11 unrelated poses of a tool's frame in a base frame.
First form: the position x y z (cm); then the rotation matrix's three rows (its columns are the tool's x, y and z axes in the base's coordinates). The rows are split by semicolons.
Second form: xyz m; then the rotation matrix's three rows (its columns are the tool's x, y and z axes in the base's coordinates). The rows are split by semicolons. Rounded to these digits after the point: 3 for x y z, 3 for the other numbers.
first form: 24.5 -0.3 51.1; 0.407 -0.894 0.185; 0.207 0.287 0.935; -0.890 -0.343 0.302
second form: 0.245 -0.003 0.511; 0.407 -0.894 0.185; 0.207 0.287 0.935; -0.890 -0.343 0.302
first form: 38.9 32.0 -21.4; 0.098 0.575 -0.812; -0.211 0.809 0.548; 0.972 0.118 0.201
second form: 0.389 0.320 -0.214; 0.098 0.575 -0.812; -0.211 0.809 0.548; 0.972 0.118 0.201
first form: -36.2 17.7 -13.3; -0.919 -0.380 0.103; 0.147 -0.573 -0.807; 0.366 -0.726 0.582
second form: -0.362 0.177 -0.133; -0.919 -0.380 0.103; 0.147 -0.573 -0.807; 0.366 -0.726 0.582
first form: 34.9 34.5 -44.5; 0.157 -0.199 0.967; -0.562 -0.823 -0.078; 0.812 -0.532 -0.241
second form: 0.349 0.345 -0.445; 0.157 -0.199 0.967; -0.562 -0.823 -0.078; 0.812 -0.532 -0.241
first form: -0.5 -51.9 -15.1; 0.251 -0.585 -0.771; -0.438 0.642 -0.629; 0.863 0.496 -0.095
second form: -0.005 -0.519 -0.151; 0.251 -0.585 -0.771; -0.438 0.642 -0.629; 0.863 0.496 -0.095
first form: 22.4 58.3 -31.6; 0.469 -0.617 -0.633; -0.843 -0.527 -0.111; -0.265 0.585 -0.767
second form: 0.224 0.583 -0.316; 0.469 -0.617 -0.633; -0.843 -0.527 -0.111; -0.265 0.585 -0.767
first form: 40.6 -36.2 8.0; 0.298 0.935 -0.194; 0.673 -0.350 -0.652; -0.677 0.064 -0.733
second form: 0.406 -0.362 0.080; 0.298 0.935 -0.194; 0.673 -0.350 -0.652; -0.677 0.064 -0.733
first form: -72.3 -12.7 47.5; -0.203 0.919 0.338; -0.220 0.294 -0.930; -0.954 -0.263 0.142
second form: -0.723 -0.127 0.475; -0.203 0.919 0.338; -0.220 0.294 -0.930; -0.954 -0.263 0.142
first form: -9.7 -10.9 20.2; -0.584 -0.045 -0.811; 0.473 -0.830 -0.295; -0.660 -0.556 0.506
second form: -0.097 -0.109 0.202; -0.584 -0.045 -0.811; 0.473 -0.830 -0.295; -0.660 -0.556 0.506
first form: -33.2 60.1 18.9; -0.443 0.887 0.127; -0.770 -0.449 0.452; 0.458 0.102 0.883
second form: -0.332 0.601 0.189; -0.443 0.887 0.127; -0.770 -0.449 0.452; 0.458 0.102 0.883
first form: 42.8 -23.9 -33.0; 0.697 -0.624 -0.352; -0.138 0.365 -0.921; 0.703 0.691 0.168
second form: 0.428 -0.239 -0.330; 0.697 -0.624 -0.352; -0.138 0.365 -0.921; 0.703 0.691 0.168
